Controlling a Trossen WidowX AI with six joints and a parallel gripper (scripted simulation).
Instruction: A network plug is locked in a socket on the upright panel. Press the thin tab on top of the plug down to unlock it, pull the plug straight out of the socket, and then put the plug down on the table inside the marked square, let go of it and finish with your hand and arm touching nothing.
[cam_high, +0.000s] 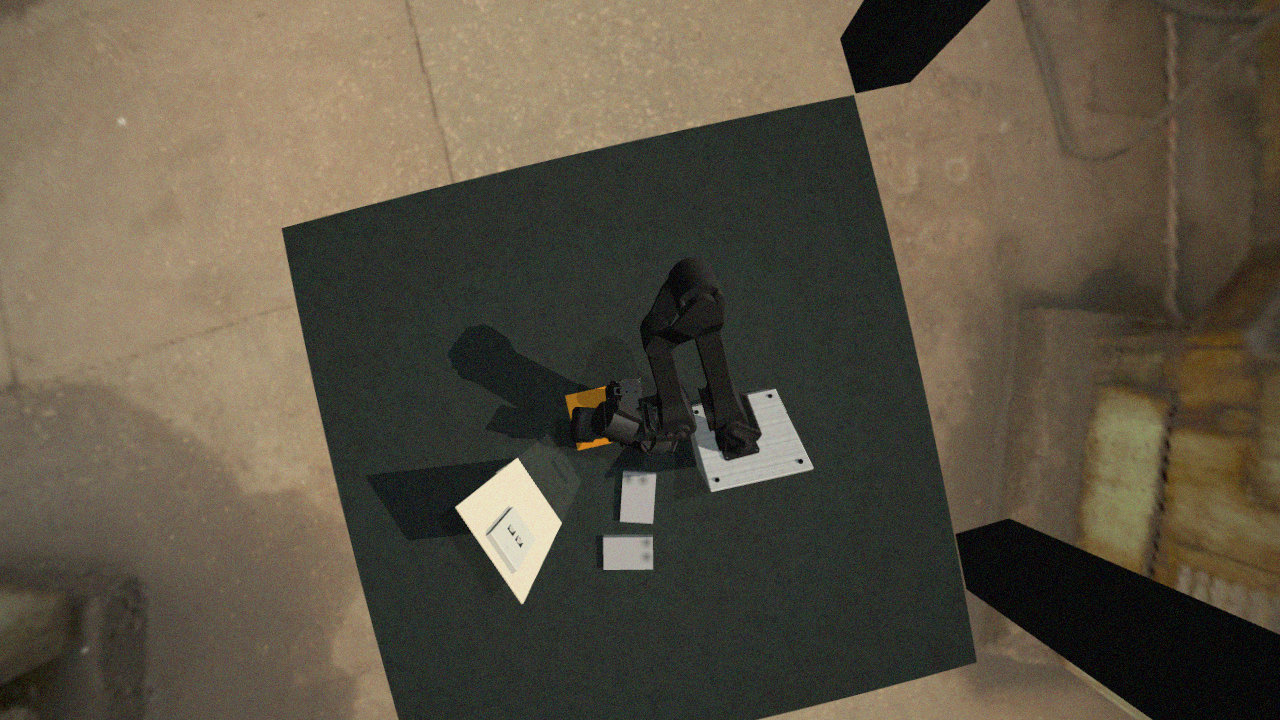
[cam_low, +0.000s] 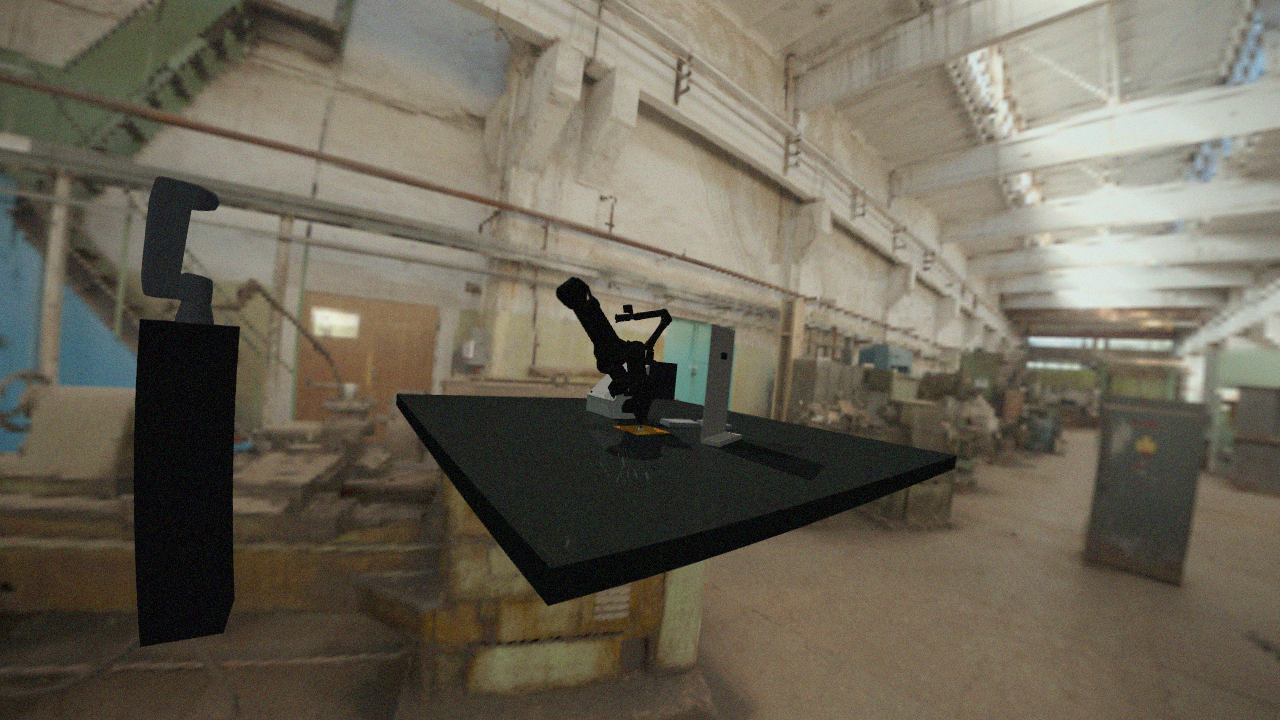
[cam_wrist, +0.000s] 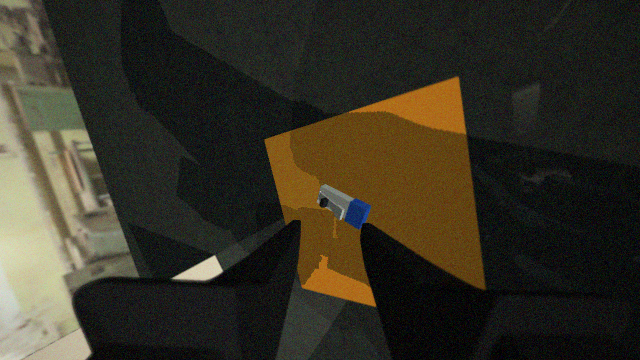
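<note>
The network plug is 2 cm below my gripper tip and 1 cm to the right of it. Also, from my gripper tip: upright panel 17 cm ahead, 13 cm to the left, 12 cm above; then orange marked square 2 cm below.
</note>
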